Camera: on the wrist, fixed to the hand. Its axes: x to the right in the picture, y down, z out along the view.
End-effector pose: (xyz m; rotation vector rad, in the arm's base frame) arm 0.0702 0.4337 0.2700 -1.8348 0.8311 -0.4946
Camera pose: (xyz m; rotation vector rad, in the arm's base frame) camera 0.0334 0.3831 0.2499 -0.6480 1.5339 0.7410
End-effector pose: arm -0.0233 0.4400 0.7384 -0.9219 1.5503 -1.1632
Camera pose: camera -0.0745 0.4508 0.6986 0.2923 1.2457 0.0496
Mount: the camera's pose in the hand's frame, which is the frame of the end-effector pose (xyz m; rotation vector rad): 0.0130 0.0425 -0.0485 0.1707 -0.3923 1.5633
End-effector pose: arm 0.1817 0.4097 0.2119 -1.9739 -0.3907 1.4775
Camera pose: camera 0.2257 0.3702 0.1831 1.4365 -1.1800 -2.1674
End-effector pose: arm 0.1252 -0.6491 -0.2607 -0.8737 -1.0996 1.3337
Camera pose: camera 0.1578 -0.6275 -0.3136 1.3332 0.3594 -2.6882
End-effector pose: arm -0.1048 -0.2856 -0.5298 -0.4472 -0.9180 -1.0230
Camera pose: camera -0.0437 -0.3061 -0.5428 -0.9907 -0.6765 0.5810
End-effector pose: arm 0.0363 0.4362 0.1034 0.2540 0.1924 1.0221
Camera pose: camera -0.0051 0.4742 0.0693 0.8089 -0.3660 2.4618
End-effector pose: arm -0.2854 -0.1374 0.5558 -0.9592 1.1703 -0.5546
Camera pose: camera -0.3312 -0.1424 0.5088 0.1721 1.1271 0.7537
